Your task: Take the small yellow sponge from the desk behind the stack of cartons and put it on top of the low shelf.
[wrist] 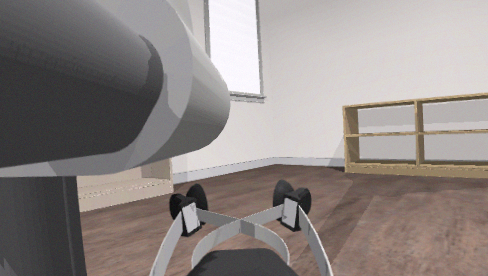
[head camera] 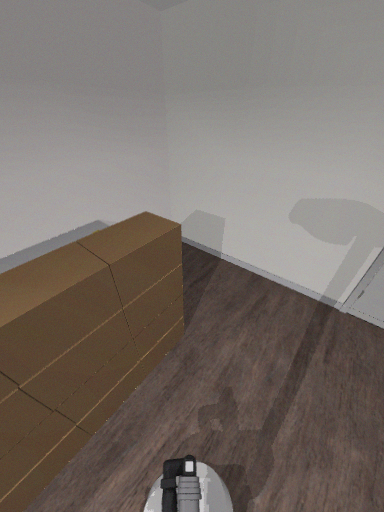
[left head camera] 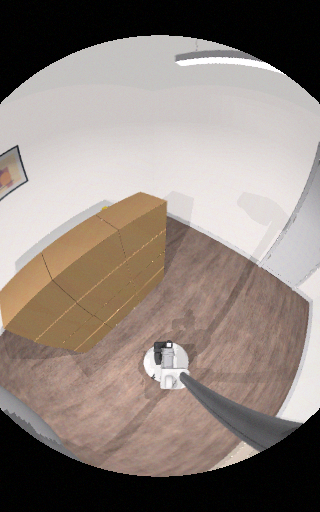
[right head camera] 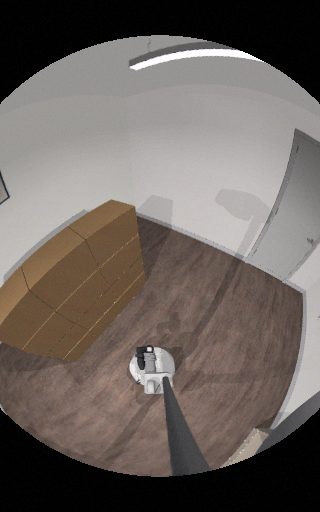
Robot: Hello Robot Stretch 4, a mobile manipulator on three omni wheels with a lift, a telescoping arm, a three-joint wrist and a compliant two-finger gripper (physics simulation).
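Places are measured from the robot's base along level axes (x back, y right, z up), in millimetres.
Pixels of known places: gripper, fingertip midpoint: (wrist: 240, 198) (left head camera: 158, 379) (right head camera: 143, 384).
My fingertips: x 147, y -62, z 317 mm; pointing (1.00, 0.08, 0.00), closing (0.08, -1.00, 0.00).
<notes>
Behind a point stands the place of what it marks.
The stack of brown cartons (head camera: 145, 280) {x -801, y -229, z 849 mm} (left head camera: 107, 260) {x -577, y -403, z 893 mm} (right head camera: 87, 280) {x -574, y -397, z 769 mm} stands to the left in the head views. A small bit of the yellow sponge (left head camera: 104, 208) shows just over the stack's back top edge in the left head view; the cartons hide the rest. The desk behind them cannot be made out. The low shelf (wrist: 351, 140) {x 2508, y -927, z 258 mm}, light wood with open compartments, stands against the wall at the right of the wrist view. My gripper (wrist: 240, 198) {x 147, y -62, z 317 mm} is open and empty, its two dark fingertips wide apart above the floor, well away from sponge and shelf.
Wooden floor (head camera: 280, 360) {x -785, y 734, z -28 mm} runs past the cartons' right end to the wall. A grey door (right head camera: 295, 210) {x -1084, y 1793, z 1123 mm} is at the right. Part of a pale bookcase (wrist: 125, 192) {x 1529, y 793, z 38 mm} shows behind my arm in the wrist view. A window (wrist: 234, 45) {x 2840, y 165, z 1329 mm} is above it to the right.
</notes>
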